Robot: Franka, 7 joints.
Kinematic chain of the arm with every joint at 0, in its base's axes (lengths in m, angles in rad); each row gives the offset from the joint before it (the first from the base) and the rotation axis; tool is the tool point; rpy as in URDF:
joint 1: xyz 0 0 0.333 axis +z
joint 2: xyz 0 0 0 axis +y
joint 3: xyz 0 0 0.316 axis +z
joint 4: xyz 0.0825 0 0 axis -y
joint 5: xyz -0.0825 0 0.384 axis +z
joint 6: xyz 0 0 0 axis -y
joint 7: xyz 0.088 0 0 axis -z
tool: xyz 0 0 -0.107 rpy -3.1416 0 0
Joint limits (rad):
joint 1: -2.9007..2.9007
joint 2: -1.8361..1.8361
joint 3: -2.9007..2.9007
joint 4: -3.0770..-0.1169
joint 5: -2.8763..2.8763
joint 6: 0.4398..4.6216
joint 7: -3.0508..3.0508
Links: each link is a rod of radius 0.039 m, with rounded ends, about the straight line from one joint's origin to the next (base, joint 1, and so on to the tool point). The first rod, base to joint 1, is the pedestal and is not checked.
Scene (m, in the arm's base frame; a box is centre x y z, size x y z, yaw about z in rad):
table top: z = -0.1
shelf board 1: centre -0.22 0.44 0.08 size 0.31 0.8 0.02 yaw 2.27
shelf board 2: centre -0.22 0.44 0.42 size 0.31 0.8 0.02 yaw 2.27
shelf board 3: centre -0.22 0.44 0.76 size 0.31 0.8 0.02 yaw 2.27
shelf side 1: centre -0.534 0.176 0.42 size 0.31 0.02 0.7 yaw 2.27
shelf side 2: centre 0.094 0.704 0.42 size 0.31 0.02 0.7 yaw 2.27
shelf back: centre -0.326 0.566 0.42 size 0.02 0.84 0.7 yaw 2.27
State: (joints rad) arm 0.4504 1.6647 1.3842 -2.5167 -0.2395 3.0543 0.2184
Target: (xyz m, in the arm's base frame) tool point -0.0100 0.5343 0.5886
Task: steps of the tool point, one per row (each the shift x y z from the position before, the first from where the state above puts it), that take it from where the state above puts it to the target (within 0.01 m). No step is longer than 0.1 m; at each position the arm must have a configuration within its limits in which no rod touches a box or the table.
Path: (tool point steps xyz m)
1: 0.0659 -0.0240 0.0071
2: 0.0548 -0.0400 0.0011
3: 0.0409 -0.0515 -0.0028
4: 0.0252 -0.0581 -0.0038
5: 0.0091 -0.0595 -0.0016
6: 0.0198 0.0638 0.0372
7: 0.0221 0.0524 0.0630
8: 0.0289 0.0315 0.0796
9: 0.0406 0.0065 0.0820
10: 0.0553 -0.0166 0.0689
11: -0.0353 0.0705 -0.0012
12: -0.0522 0.0623 -0.0007
13: -0.0665 0.0503 0.0019

